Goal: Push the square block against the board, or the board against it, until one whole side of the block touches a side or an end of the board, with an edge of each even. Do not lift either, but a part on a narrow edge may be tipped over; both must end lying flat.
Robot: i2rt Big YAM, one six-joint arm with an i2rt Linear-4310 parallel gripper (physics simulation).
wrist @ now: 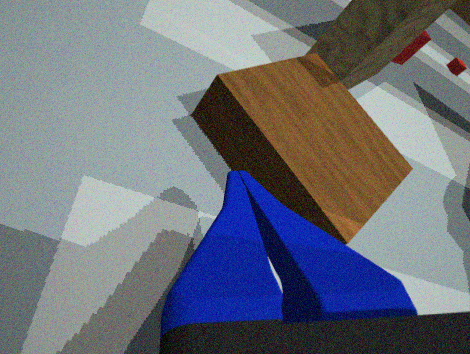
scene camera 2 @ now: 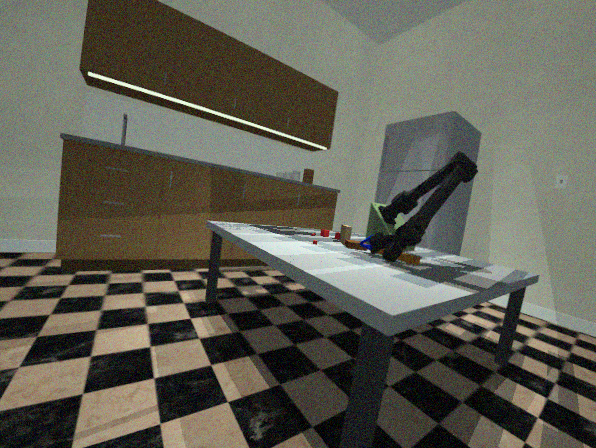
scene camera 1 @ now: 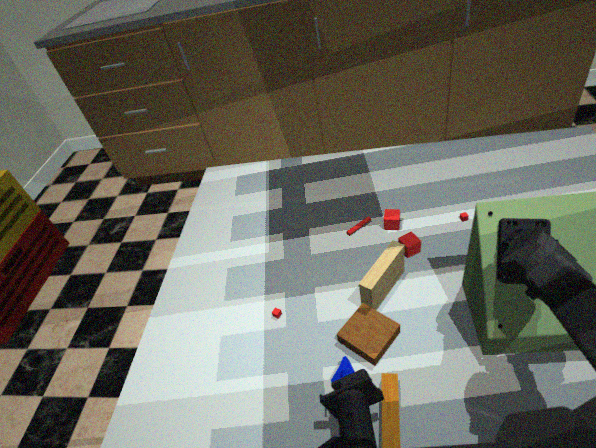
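Where they show: gripper, between the fingertips: (wrist: 235, 183) (scene camera 2: 359, 244) (scene camera 1: 345, 358); arm's base, origin of its link: (scene camera 2: 386, 215) (scene camera 1: 521, 250).
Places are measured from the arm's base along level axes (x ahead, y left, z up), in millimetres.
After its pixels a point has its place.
The brown square block (scene camera 1: 369, 332) {x 289, y 87, z -152 mm} (scene camera 2: 354, 244) {x 333, y 111, z -161 mm} (wrist: 315, 142) {x 300, y 98, z -152 mm} lies flat, turned at an angle. The pale wooden board (scene camera 1: 382, 275) {x 258, y -15, z -88 mm} (scene camera 2: 346, 233) {x 303, y 12, z -122 mm} (wrist: 372, 37) {x 287, y 22, z -120 mm} stands on a narrow edge beyond it. One corner of the block is at or very near the board's near end; no whole side lies along the board, and I cannot tell whether they touch. My gripper (scene camera 1: 345, 361) {x 336, y 148, z -151 mm} (scene camera 2: 366, 243) {x 336, y 148, z -151 mm} (wrist: 235, 183) {x 336, y 148, z -151 mm} is shut and empty, its blue tips low, on the near side of the block, close to its dark side face in the wrist view. Contact there is unclear.
A red cube (scene camera 1: 410, 244) {x 189, y -151, z -142 mm} is close to the board's far end; another red cube (scene camera 1: 392, 219) {x 229, y -243, z -143 mm} and a red rod (scene camera 1: 359, 226) {x 318, y -249, z -172 mm} lie beyond. An orange bar (scene camera 1: 390, 410) {x 250, y 246, z -151 mm} lies beside the gripper. A green box (scene camera 1: 477, 280) {x 73, y 17, z -67 mm} stands at the right. A tiny red cube (scene camera 1: 276, 313) {x 506, y 35, z -166 mm} lies left.
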